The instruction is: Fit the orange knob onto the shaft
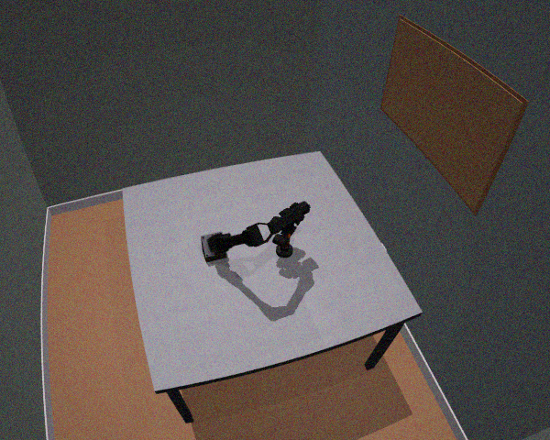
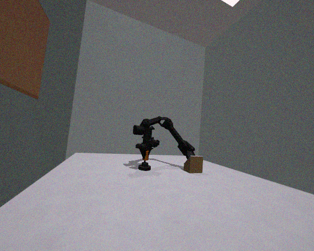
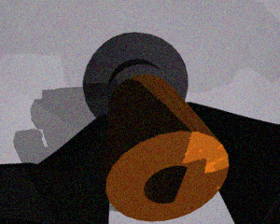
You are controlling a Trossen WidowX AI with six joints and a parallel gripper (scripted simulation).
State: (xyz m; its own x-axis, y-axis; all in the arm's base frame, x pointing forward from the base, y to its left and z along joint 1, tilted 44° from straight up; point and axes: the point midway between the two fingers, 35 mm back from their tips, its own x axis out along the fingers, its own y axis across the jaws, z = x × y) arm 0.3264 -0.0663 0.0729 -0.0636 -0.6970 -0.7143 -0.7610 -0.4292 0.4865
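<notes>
Now: gripper tip 20 mm below the orange knob. The rest, counted from my gripper tip: pedestal: 40 mm below.
</notes>
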